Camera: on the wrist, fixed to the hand. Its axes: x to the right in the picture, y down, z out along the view.
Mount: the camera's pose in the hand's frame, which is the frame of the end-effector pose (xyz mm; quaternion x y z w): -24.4 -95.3 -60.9 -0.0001 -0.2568 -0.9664 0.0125
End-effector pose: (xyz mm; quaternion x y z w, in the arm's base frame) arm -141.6 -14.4 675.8 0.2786 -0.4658 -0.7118 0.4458
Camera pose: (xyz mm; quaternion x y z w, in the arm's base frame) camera -117.0 -1.8 563.5 -0.2708 -0.1490 0.5113 0.8019
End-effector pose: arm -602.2 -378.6 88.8 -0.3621 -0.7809 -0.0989 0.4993
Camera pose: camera -616.5 -489.9 117.1 -0.7247 0.4879 0.3908 0.2899
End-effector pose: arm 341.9 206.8 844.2 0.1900 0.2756 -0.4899 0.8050
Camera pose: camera 232.1 215.9 808.9 0.3898 0.0196 0.8328 0.3926
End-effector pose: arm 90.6 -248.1 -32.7 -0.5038 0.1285 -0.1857 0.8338
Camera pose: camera 27.1 -326.0 24.6 0.1782 0.6993 0.6787 0.1361
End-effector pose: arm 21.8 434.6 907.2 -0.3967 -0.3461 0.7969 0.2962
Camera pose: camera 104.1 491.4 965.5 0.5341 -0.4638 -0.1745 0.6849
